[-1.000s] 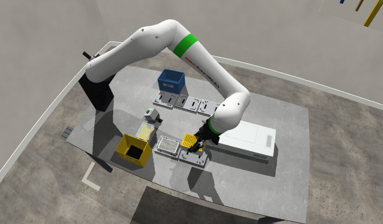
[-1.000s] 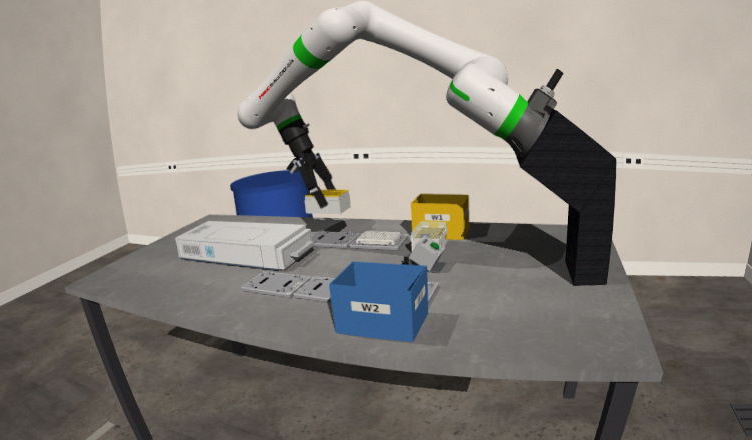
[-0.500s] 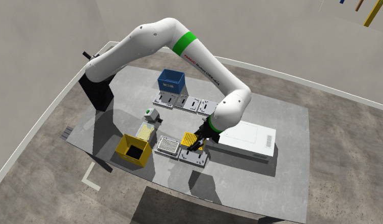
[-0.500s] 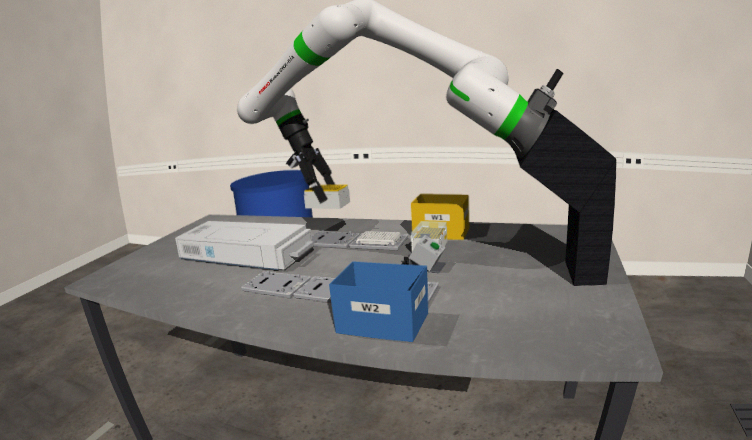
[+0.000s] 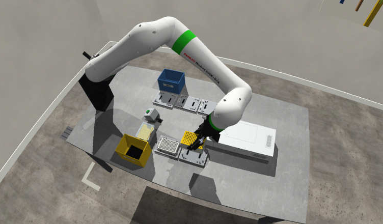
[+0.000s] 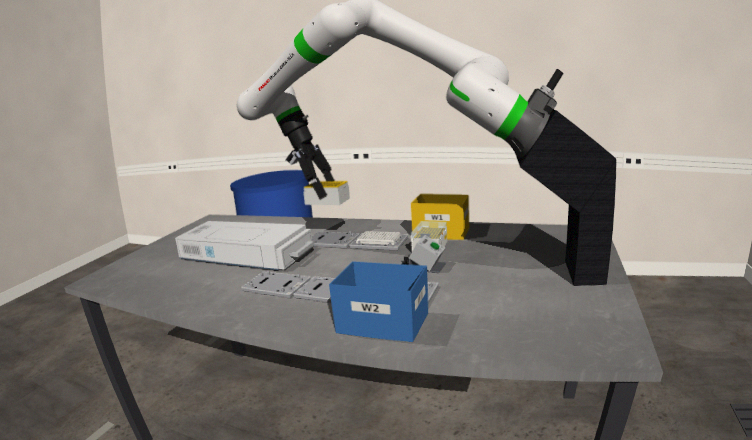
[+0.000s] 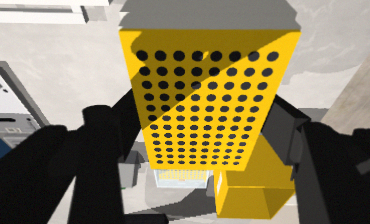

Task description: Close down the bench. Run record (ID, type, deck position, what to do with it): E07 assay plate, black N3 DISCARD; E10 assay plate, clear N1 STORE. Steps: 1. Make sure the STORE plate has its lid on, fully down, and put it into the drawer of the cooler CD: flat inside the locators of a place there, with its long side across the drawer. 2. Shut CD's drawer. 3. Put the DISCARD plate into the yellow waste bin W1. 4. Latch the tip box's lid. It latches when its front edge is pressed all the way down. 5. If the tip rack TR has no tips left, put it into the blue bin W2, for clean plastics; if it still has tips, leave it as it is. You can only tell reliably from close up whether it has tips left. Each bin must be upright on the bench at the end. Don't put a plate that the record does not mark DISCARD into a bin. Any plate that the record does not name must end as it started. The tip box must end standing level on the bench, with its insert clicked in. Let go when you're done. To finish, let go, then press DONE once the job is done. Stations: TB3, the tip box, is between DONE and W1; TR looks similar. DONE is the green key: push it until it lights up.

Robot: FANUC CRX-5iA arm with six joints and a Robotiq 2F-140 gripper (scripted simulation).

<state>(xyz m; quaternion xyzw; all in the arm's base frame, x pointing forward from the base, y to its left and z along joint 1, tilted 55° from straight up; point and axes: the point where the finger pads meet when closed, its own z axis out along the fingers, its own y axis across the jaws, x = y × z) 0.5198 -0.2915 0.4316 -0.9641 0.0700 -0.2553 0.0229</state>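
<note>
The blue bin W2 is 24 cm behind my hand, 57 cm to the left of it and 15 cm below it. Round my hand: yellow tip rack TR: 1 cm behind, 1 cm below; then clear lid: 16 cm ahead, 16 cm to the left, 16 cm below; then white plate: 17 cm behind, 3 cm to the left, 17 cm below.
</note>
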